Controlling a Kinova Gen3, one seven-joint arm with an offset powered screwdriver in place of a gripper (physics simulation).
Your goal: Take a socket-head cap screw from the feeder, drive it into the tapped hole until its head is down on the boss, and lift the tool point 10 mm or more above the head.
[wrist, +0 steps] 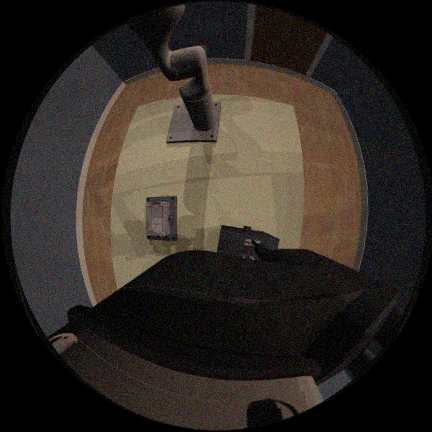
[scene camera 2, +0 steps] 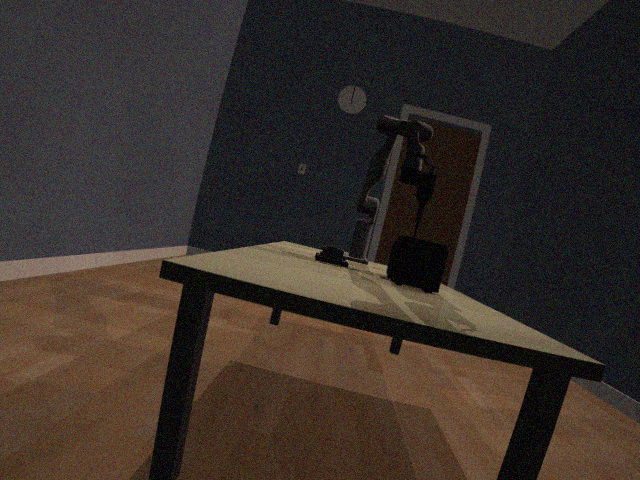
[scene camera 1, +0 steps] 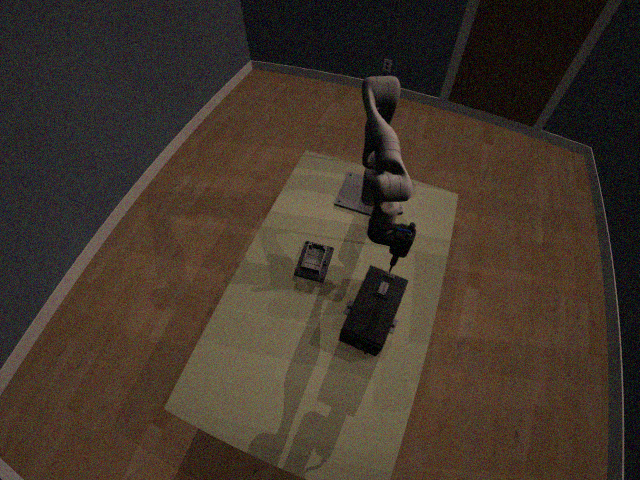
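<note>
The screw feeder, a dark box (scene camera 1: 373,310) (scene camera 2: 417,264) (wrist: 232,239), stands on the table, with a small pale label on its top in scene camera 1. My screwdriver (scene camera 1: 390,270) (scene camera 2: 415,235) (wrist: 256,243) points down, with its tip at the feeder's top, near the end toward the arm's base. Whether the tip touches, and whether a screw is on it, is too dark and small to tell. The part with the boss, a low grey fixture (scene camera 1: 313,261) (scene camera 2: 331,256) (wrist: 162,218), lies apart from the feeder. Its tapped hole cannot be made out clearly.
The arm's base plate (scene camera 1: 350,194) (wrist: 192,136) is bolted to the pale table (scene camera 1: 222,382) (scene camera 2: 289,279) (wrist: 250,200) behind the fixture and feeder. Small tabs stick out from the feeder's sides. The black tool body (wrist: 225,310) hides part of the feeder in the wrist view.
</note>
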